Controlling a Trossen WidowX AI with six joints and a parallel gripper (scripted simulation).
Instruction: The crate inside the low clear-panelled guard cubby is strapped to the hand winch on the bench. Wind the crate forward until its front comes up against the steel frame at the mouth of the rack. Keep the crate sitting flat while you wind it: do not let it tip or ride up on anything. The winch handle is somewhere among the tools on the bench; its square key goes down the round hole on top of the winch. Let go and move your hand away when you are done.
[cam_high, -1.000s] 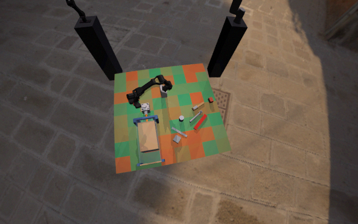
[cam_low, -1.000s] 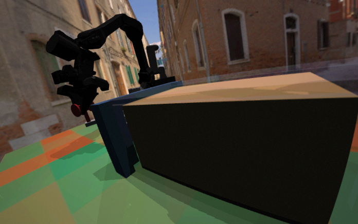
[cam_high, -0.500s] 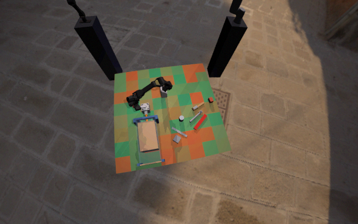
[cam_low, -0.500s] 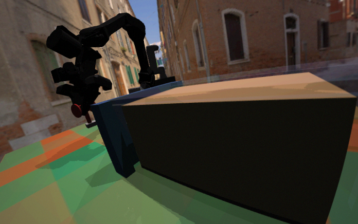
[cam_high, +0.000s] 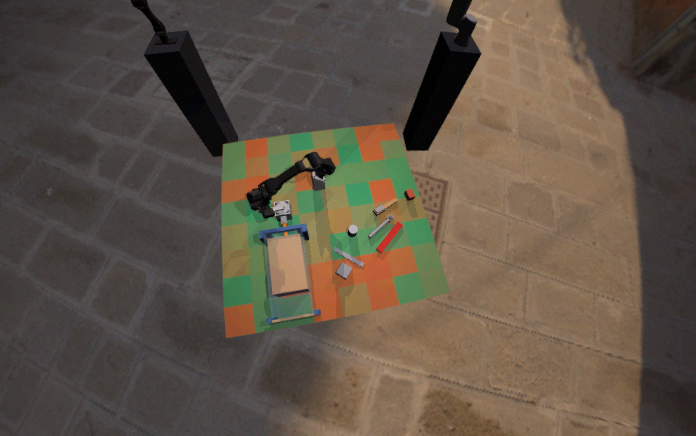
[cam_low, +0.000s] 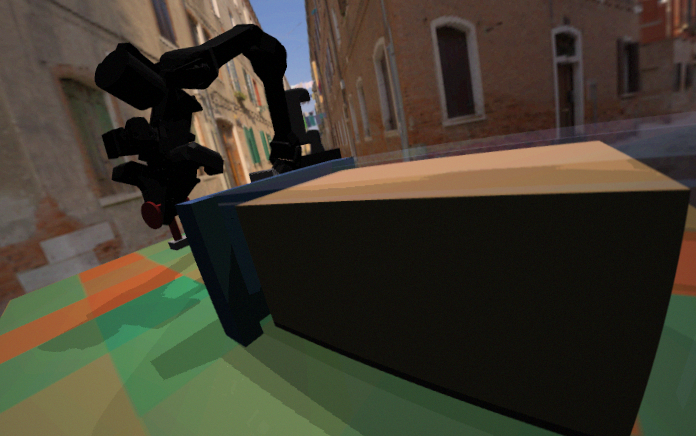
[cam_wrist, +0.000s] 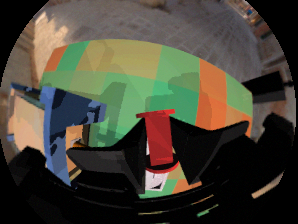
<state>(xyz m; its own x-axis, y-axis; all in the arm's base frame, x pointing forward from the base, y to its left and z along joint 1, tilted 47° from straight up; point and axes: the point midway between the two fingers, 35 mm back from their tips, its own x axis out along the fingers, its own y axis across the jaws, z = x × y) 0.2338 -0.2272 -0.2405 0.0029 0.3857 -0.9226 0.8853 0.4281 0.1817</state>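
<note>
Now: the grey winch handle 5 cm to the left of my gripper tip, 3 cm below it and 2 cm behind it. Also, from my gripper tip: red knob 2 cm to the left, 1 cm behind; then grey winch 11 cm to the left, 10 cm below, 4 cm behind; then round puck 53 cm to the left, 12 cm ahead, 10 cm below.
</note>
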